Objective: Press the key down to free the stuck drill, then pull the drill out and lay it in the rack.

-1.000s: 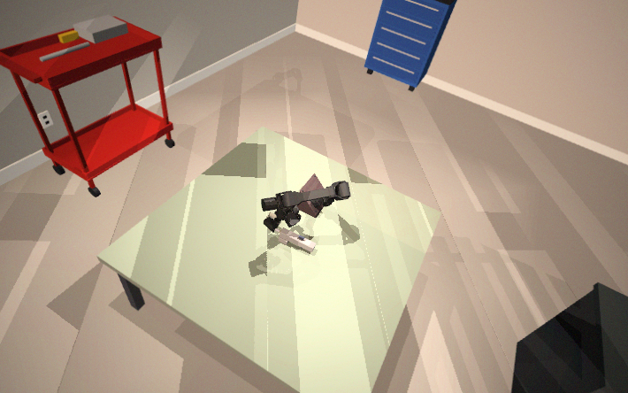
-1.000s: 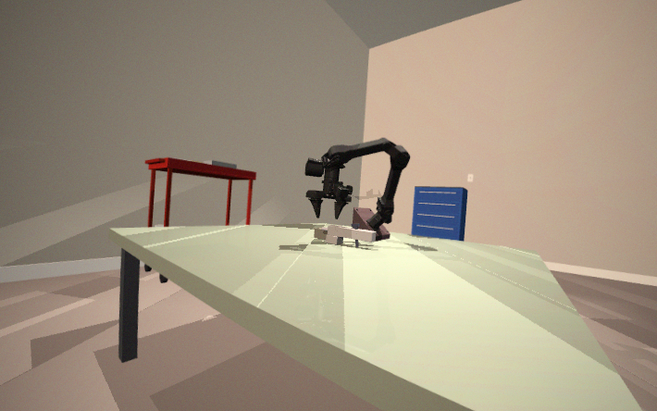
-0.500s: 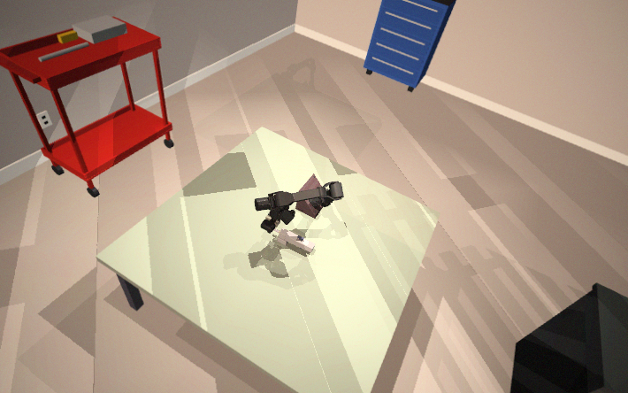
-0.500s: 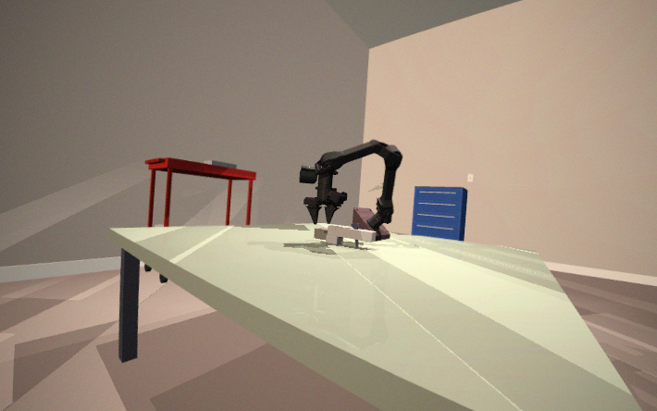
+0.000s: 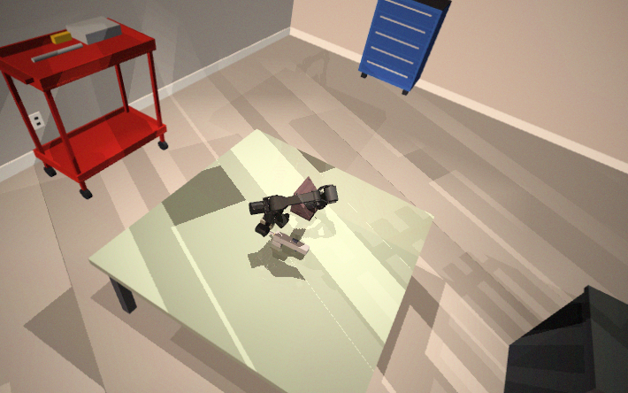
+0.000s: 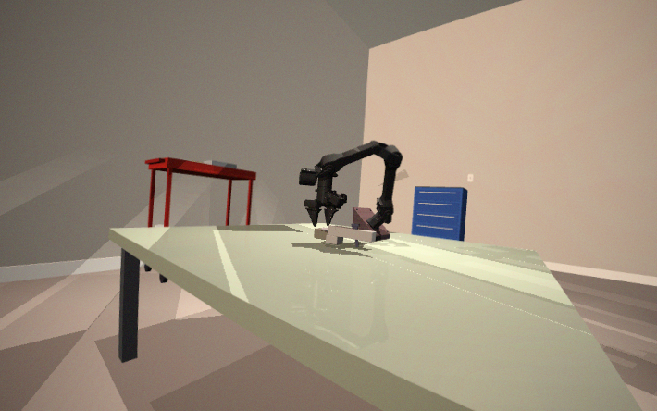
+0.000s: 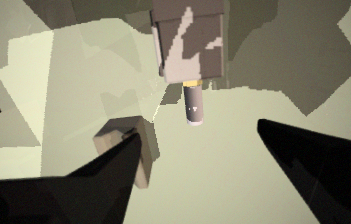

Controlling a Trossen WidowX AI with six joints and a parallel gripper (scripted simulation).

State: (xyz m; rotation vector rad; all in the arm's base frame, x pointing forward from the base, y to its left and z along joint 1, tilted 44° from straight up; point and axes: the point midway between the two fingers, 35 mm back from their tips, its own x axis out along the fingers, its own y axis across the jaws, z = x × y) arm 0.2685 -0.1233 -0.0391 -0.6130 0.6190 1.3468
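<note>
Now: gripper tip 7 cm to the right of the drill and 1 cm above it. Also, from my gripper tip: small dark key (1 cm ahead, 15 cm to the left, 1 cm below); then rack (8 cm behind, 4 cm to the right, 4 cm below).
</note>
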